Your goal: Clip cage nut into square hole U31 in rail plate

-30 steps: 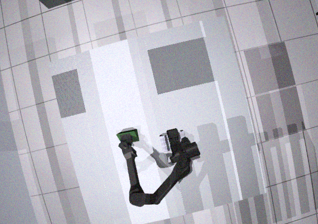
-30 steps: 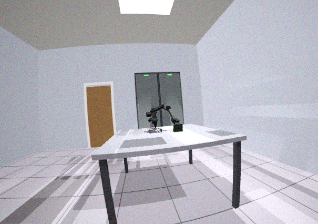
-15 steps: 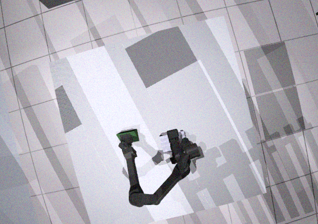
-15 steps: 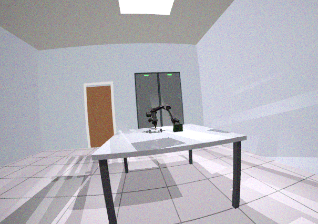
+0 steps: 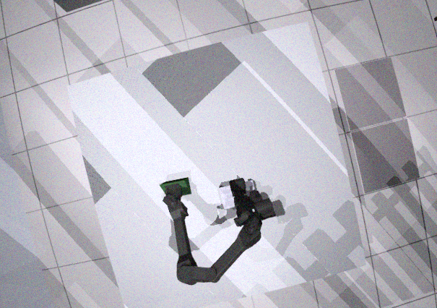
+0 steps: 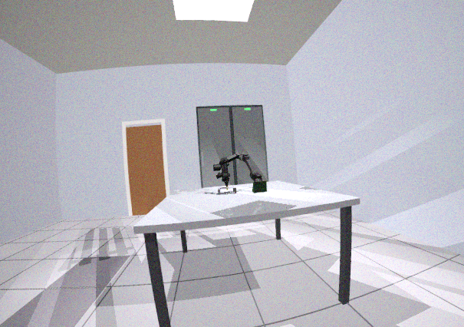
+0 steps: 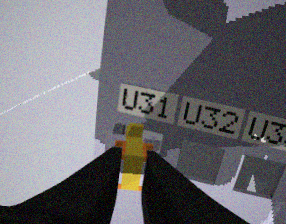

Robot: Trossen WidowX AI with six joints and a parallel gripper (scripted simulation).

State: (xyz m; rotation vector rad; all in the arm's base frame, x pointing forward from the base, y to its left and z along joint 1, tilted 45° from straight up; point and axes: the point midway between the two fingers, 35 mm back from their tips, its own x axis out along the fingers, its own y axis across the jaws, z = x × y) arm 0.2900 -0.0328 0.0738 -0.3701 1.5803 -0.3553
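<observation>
My gripper tip is 10 mm above the cage nut.
</observation>
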